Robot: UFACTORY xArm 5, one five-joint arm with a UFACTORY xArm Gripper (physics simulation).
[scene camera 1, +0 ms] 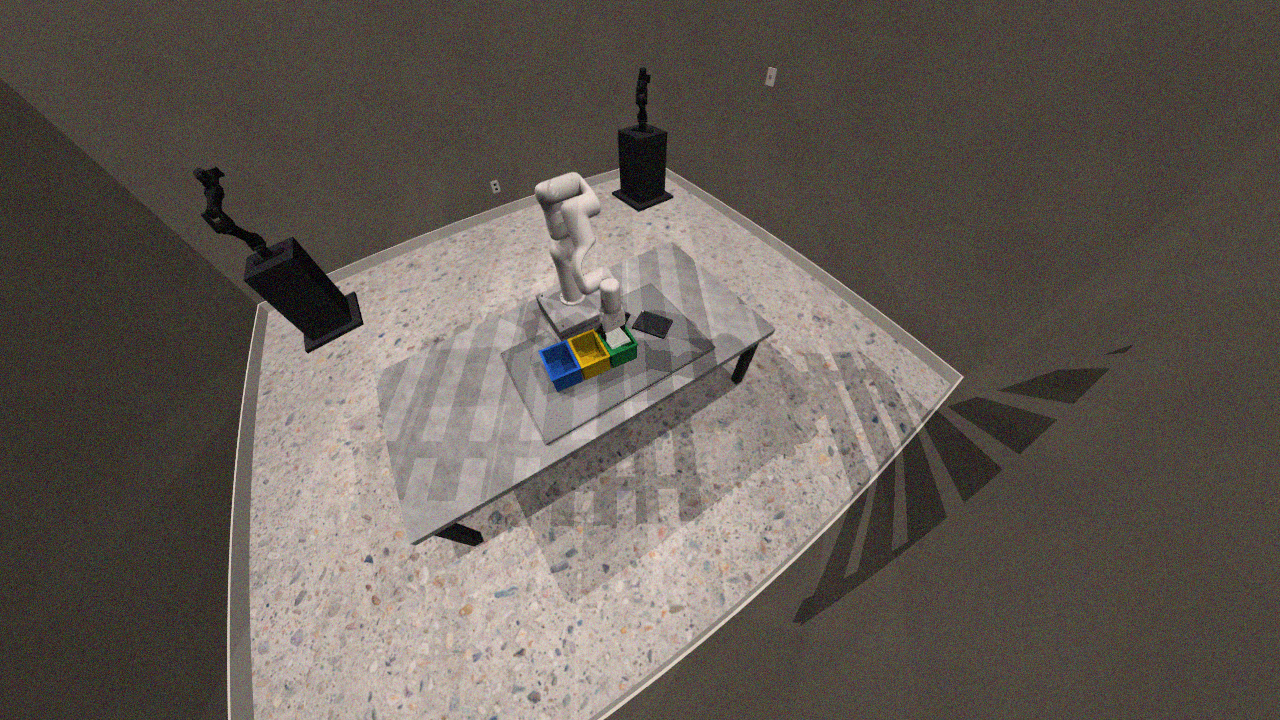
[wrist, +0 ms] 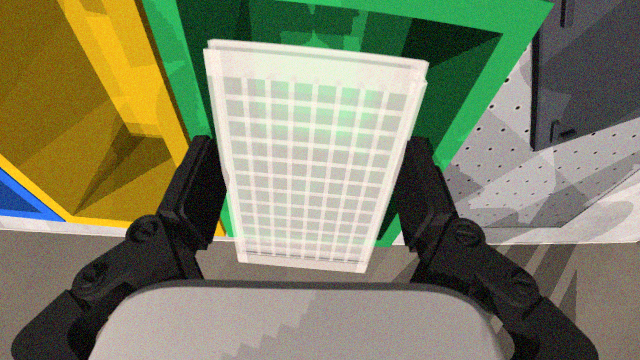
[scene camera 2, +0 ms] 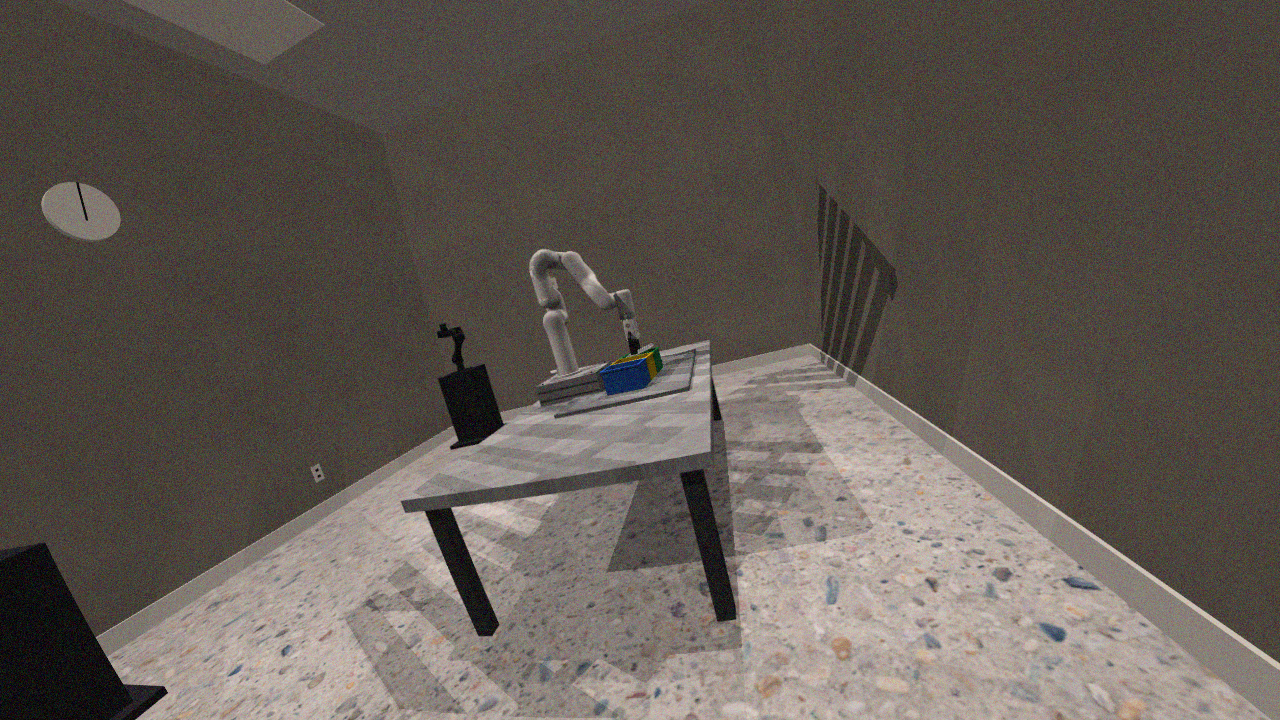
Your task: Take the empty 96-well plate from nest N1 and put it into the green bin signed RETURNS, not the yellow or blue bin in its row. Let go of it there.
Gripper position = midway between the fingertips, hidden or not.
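A dark nest point(wrist: 578, 74) and a white 96-well plate point(wrist: 311, 140) are visible, as is the gripper point(wrist: 309, 157).
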